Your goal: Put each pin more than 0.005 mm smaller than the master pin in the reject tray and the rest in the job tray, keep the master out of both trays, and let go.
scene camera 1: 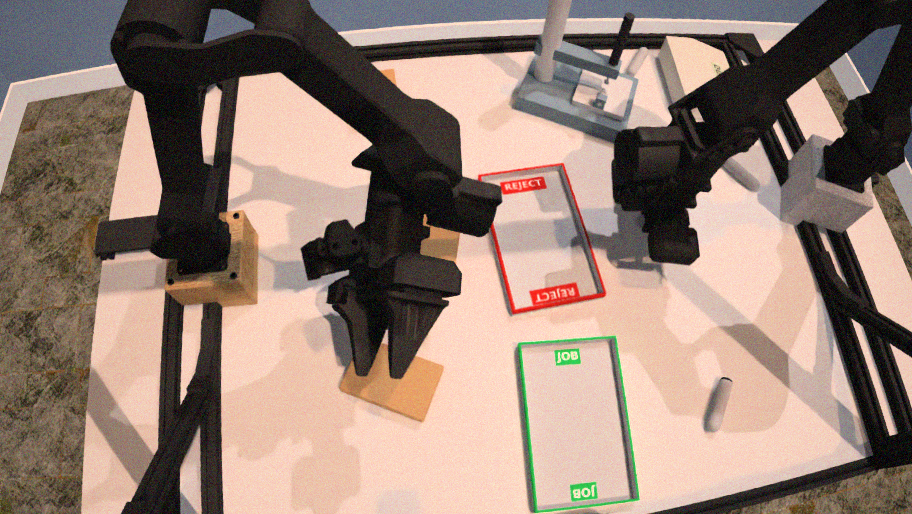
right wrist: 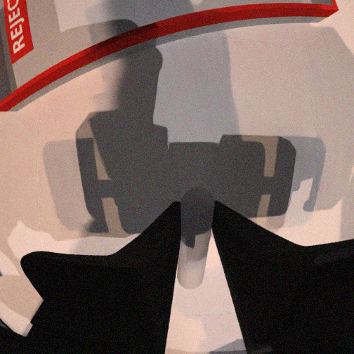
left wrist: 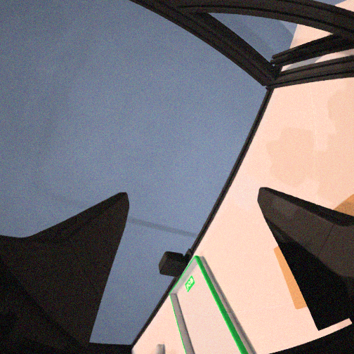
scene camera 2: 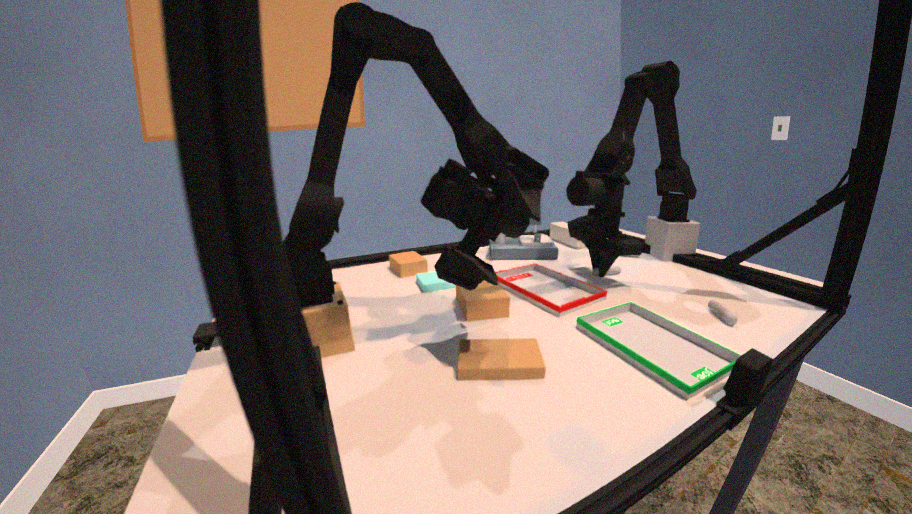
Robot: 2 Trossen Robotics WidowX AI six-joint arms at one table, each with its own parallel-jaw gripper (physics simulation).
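Frame: origin at the left arm's base, x ahead, y left, z up, level; metres.
Where they show: left gripper, fingertip midpoint: (scene camera 1: pixel 377 377) (scene camera 2: pixel 514 251); right gripper, fingertip midpoint: (scene camera 1: pixel 644 224) (scene camera 2: pixel 598 275); left arm's base, link origin: (scene camera 1: pixel 203 248) (scene camera 2: pixel 309 297); right arm's base, link origin: (scene camera 1: pixel 843 169) (scene camera 2: pixel 673 219).
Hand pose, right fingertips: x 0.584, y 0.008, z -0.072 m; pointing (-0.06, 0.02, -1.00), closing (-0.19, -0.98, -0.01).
Things, the pixels of their centre, and the offset from my right fingertips. "spot": a spot on its surface instead.
- grey pin, body centre: (scene camera 2: pixel 606 270) 0.005 m right, 0.021 m ahead, 0.008 m up
- pin with a dark end, body centre: (scene camera 1: pixel 719 404) (scene camera 2: pixel 722 312) 0.266 m right, 0.035 m ahead, 0.008 m up
- red reject tray, body centre: (scene camera 1: pixel 539 235) (scene camera 2: pixel 545 286) 0.005 m right, 0.157 m back, 0.008 m up
- green job tray, body centre: (scene camera 1: pixel 577 422) (scene camera 2: pixel 654 341) 0.255 m right, 0.156 m back, 0.008 m up
- white box, surface spot: (scene camera 1: pixel 692 70) spot: 0.244 m left, 0.146 m ahead, 0.049 m up
- teal block, body centre: (scene camera 2: pixel 443 279) 0.128 m left, 0.317 m back, 0.007 m up
My right gripper (scene camera 2: pixel 601 274) (right wrist: pixel 194 207) is shut on a grey pin (right wrist: pixel 191 270) (scene camera 2: pixel 614 270) low at the table, beside the reject tray; the fingertips meet its sides. The gripper hides that pin in scene camera 1. A pin with a dark end (scene camera 1: pixel 718 405) (scene camera 2: pixel 721 312) lies right of the job tray. Another pin (scene camera 1: pixel 740 173) lies near the right arm's base; another (scene camera 1: pixel 637 61) is by the gauge stand. Which is the master, I cannot tell. The red reject tray (scene camera 1: pixel 584 231) (scene camera 2: pixel 582 302) and green job tray (scene camera 1: pixel 523 408) (left wrist: pixel 219 300) look empty. My left gripper (scene camera 1: pixel 378 376) (left wrist: pixel 194 196) is open, empty, above a wooden block.
The blue-grey gauge stand (scene camera 1: pixel 555 105) (scene camera 2: pixel 523 250) stands at the back, with a white box (scene camera 1: pixel 692 70) (scene camera 2: pixel 565 234) beside it. Wooden blocks (scene camera 2: pixel 501 367) (scene camera 2: pixel 488 306) (scene camera 2: pixel 407 263) and a teal block (scene camera 2: pixel 434 280) lie left of the trays. Black rails edge the table.
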